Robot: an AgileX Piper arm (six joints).
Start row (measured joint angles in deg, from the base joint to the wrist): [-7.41, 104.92, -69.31, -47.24, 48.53, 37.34]
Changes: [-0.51, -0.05, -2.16, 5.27, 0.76, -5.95]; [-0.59, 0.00, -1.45, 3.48, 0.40, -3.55]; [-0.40, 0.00, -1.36, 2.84, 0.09, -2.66]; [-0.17, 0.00, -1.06, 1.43, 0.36, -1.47]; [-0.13, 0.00, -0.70, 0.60, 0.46, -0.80]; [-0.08, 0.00, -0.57, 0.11, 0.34, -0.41]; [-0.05, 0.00, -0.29, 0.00, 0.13, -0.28]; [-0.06, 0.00, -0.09, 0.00, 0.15, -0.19]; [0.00, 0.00, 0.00, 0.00, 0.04, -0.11]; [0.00, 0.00, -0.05, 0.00, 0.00, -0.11]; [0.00, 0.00, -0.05, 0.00, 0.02, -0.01]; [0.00, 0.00, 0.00, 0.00, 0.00, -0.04]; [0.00, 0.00, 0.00, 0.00, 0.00, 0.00]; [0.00, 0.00, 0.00, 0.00, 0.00, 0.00]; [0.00, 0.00, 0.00, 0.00, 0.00, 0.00]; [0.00, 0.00, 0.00, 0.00, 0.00, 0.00]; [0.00, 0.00, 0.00, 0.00, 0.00, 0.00]
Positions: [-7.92, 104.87, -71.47, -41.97, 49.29, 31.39]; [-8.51, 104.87, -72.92, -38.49, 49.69, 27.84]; [-8.91, 104.87, -74.28, -35.65, 49.78, 25.18]; [-9.08, 104.87, -75.34, -34.22, 50.14, 23.71]; [-9.21, 104.87, -76.04, -33.62, 50.60, 22.91]; [-9.29, 104.87, -76.61, -33.51, 50.94, 22.50]; [-9.34, 104.87, -76.90, -33.51, 51.07, 22.22]; [-9.40, 104.87, -76.99, -33.51, 51.22, 22.03]; [-9.40, 104.87, -76.99, -33.51, 51.26, 21.92]; [-9.40, 104.87, -77.04, -33.51, 51.26, 21.81]; [-9.40, 104.87, -77.09, -33.51, 51.28, 21.80]; [-9.40, 104.87, -77.09, -33.51, 51.28, 21.76]; [-9.40, 104.87, -77.09, -33.51, 51.28, 21.76]; [-9.40, 104.87, -77.09, -33.51, 51.28, 21.76]; [-9.40, 104.87, -77.09, -33.51, 51.28, 21.76]; [-9.40, 104.87, -77.09, -33.51, 51.28, 21.76]; [-9.40, 104.87, -77.09, -33.51, 51.28, 21.76]
